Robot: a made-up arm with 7 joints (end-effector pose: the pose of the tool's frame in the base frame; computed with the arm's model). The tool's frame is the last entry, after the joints.
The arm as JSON. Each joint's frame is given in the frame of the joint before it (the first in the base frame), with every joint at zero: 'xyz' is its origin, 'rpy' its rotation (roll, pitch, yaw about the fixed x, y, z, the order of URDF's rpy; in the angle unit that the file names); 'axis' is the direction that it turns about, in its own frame. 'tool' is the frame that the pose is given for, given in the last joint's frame.
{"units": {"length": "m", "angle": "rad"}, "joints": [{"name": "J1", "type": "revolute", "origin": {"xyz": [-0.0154, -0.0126, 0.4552], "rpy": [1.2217, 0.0, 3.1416]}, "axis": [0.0, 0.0, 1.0]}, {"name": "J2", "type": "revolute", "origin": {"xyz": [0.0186, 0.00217, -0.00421], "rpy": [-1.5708, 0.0, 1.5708]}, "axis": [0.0, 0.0, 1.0]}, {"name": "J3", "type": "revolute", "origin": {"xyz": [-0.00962, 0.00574, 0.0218], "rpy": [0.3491, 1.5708, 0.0]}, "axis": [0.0, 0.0, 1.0]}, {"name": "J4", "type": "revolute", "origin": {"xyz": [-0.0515, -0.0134, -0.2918], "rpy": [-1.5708, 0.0, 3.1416]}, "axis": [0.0, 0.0, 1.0]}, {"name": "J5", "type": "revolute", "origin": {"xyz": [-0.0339, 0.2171, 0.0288], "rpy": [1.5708, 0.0, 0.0]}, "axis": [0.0, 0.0, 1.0]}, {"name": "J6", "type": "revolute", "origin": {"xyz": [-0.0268, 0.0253, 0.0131], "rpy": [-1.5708, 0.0, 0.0]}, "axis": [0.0, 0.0, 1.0]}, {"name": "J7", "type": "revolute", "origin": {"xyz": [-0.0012, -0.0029, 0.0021], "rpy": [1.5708, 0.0, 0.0]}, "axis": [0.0, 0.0, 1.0]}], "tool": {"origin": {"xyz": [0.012, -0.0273, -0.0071], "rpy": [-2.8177, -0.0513, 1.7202]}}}
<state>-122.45 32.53 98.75 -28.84 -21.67 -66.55 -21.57</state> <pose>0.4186 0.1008 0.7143 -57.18 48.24 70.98</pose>
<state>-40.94 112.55 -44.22 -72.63 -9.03 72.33 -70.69</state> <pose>0.1829 0.3659 0.6565 -39.78 -12.13 -18.62</pose>
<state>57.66 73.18 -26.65 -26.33 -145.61 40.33 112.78</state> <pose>-0.2295 0.4276 0.2877 -120.63 1.56 -19.43</pose>
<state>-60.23 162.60 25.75 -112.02 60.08 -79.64 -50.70</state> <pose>-0.1517 -0.0874 0.8047 -21.38 -135.23 96.16</pose>
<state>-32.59 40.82 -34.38 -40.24 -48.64 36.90 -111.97</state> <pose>0.3684 0.2435 0.2486 -53.48 70.08 -18.37</pose>
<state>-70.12 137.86 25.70 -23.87 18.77 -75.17 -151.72</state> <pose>-0.3255 0.3392 0.7448 67.59 -9.24 -18.02</pose>
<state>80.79 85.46 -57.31 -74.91 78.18 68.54 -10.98</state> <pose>-0.3317 0.3107 0.3598 -23.33 -45.66 82.81</pose>
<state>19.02 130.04 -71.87 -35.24 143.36 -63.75 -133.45</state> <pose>0.0357 0.4802 0.6451 -19.13 21.67 -51.34</pose>
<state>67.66 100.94 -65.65 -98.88 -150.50 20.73 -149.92</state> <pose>-0.1923 0.2467 0.3233 -107.55 -104.70 54.75</pose>
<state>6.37 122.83 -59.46 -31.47 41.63 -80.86 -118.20</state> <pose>0.0888 0.4824 0.6767 -48.61 97.23 -55.71</pose>
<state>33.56 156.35 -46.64 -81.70 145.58 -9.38 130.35</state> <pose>0.2053 0.3506 0.6226 -49.36 98.74 17.93</pose>
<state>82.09 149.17 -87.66 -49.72 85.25 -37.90 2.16</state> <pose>0.1397 0.4318 0.5991 -90.01 -22.02 -7.96</pose>
